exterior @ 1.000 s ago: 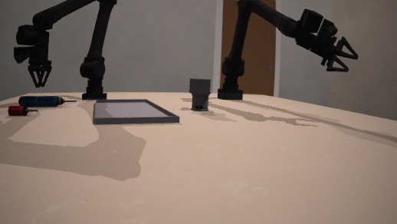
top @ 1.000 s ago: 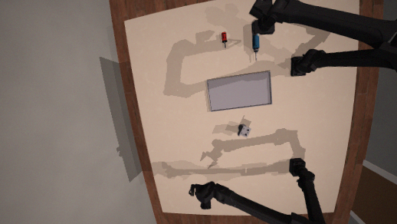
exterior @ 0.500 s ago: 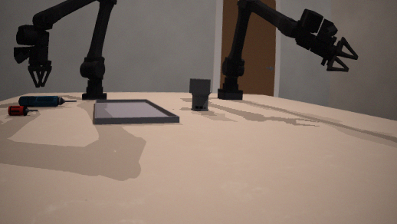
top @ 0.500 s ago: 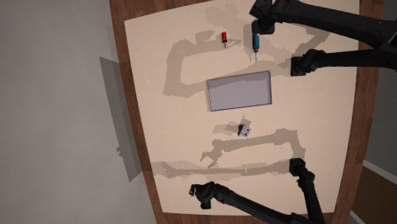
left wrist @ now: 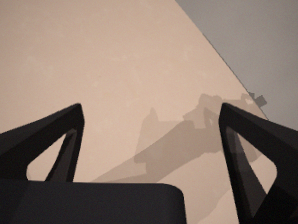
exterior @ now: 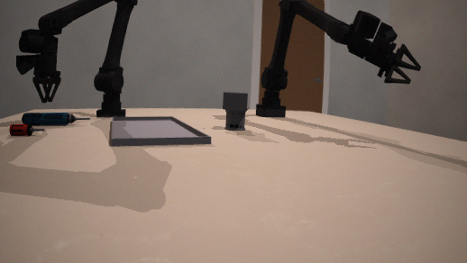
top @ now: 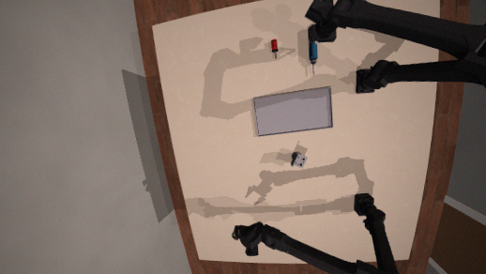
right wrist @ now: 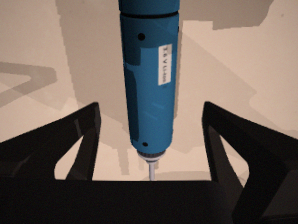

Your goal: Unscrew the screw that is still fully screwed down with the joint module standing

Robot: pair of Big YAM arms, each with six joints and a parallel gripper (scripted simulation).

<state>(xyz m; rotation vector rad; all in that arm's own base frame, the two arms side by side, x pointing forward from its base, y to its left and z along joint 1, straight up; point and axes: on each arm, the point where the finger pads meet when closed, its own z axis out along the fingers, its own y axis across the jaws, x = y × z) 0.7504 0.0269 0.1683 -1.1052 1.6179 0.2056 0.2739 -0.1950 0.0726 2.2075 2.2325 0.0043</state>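
Right now the grey bracket is 370 mm behind my left hand, 370 mm to the right of it and 130 mm below it. Also, from my left hand: screwdriver bit 480 mm behind, 840 mm to the right, 180 mm below; then grey joint module 370 mm behind, 370 mm to the right, 180 mm below; then shallow grey tray 360 mm behind, 630 mm to the right, 200 mm below.
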